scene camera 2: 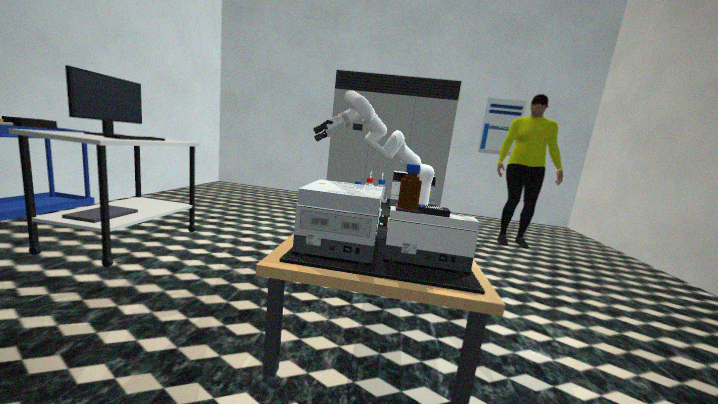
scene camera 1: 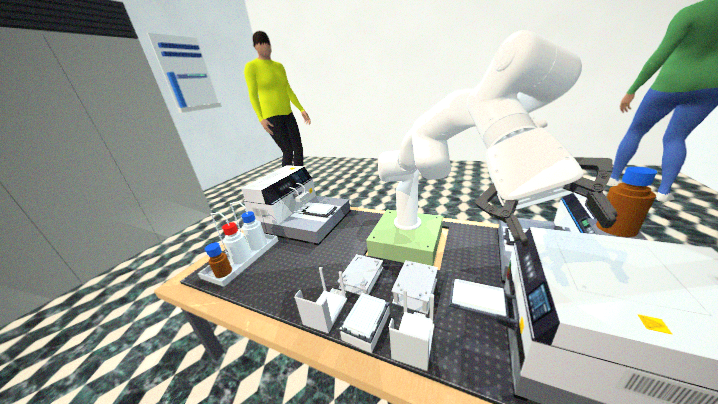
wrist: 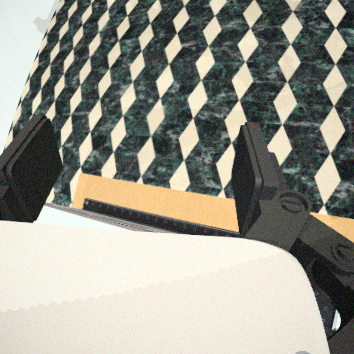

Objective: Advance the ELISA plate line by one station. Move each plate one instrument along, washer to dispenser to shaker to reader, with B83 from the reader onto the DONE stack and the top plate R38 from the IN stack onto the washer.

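Where they show: gripper, fingertip midpoint: (scene camera 2: pixel 314 135) (scene camera 1: pixel 565 235) (wrist: pixel 143 143); arm's base at its link origin: (scene camera 1: pixel 407 222).
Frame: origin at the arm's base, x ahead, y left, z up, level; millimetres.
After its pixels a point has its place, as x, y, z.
My gripper (scene camera 1: pixel 565 230) @[624, 373, 412] (scene camera 2: pixel 317 133) @[624, 373, 412] (wrist: pixel 143 143) @[624, 373, 412] is open and empty, high above the right-hand instruments. In scene camera 1, a white plate (scene camera 1: pixel 319 209) @[34, -467, 30] sits on the back-left instrument (scene camera 1: pixel 295 231) @[195, -515, -16]. Another white plate (scene camera 1: pixel 479 296) @[405, 307, 50] lies on a tray extending from the big right-hand instrument (scene camera 1: pixel 627 296) @[460, 549, 195]. A pale plate-like top (scene camera 1: pixel 366 315) @[529, 12, -6] shows on a low block between two white stack holders (scene camera 1: pixel 315 310) @[582, -130, 18] (scene camera 1: pixel 410 341) @[583, 157, 25]. Two pale units with corner posts (scene camera 1: pixel 361 272) @[337, -93, -37] (scene camera 1: pixel 415 281) @[340, 115, -15] stand behind them. Plate labels R38 and B83 are not readable, and which stack is IN or DONE is unclear.
A bottle tray (scene camera 1: pixel 240 266) @[458, -619, -48] stands at the left table edge. A large brown bottle (scene camera 1: pixel 627 208) @[160, 638, 242] (scene camera 2: pixel 409 191) @[124, 694, 230] stands on the second right-hand instrument (scene camera 2: pixel 432 233) @[11, 719, 76]. The green arm base (scene camera 1: pixel 401 246) @[179, 21, -4] is at the back. People in yellow (scene camera 1: pixel 275 92) (scene camera 2: pixel 533 140) and green (scene camera 1: pixel 685 55) stand beyond the table.
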